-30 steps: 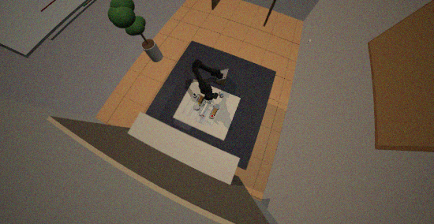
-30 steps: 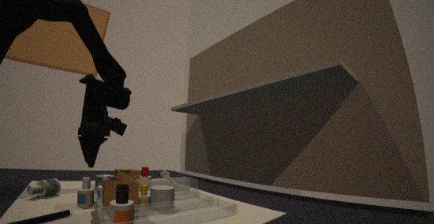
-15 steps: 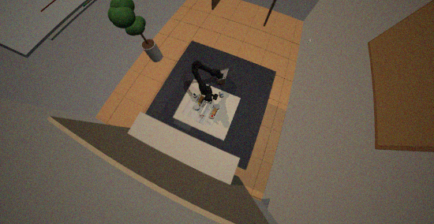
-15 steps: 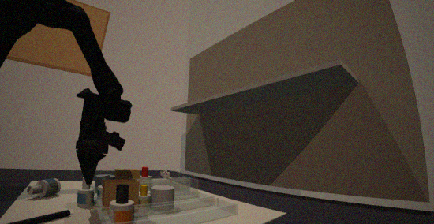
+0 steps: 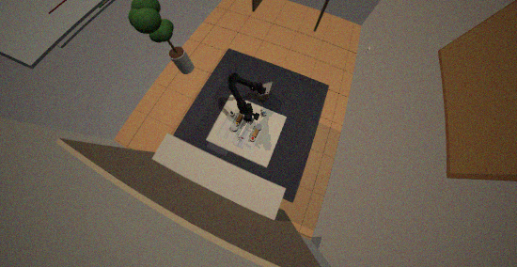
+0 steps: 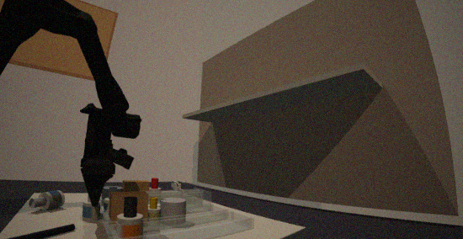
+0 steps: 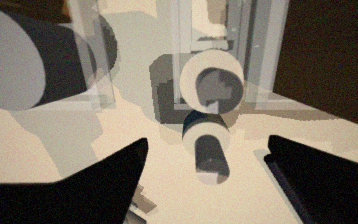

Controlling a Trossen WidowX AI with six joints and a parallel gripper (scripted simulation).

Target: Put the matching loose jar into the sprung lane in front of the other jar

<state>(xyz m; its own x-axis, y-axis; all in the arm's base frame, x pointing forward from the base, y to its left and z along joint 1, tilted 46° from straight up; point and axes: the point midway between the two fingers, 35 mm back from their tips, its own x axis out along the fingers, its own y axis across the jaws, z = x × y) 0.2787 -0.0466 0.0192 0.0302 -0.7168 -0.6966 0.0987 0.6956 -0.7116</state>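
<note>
Now: gripper tip 110 mm past the black rod, 90 mm to the left of it and 30 mm above it. Also, from my gripper tip: wall shelf: 550 mm ahead, 330 mm above, 30 mm to the right.
</note>
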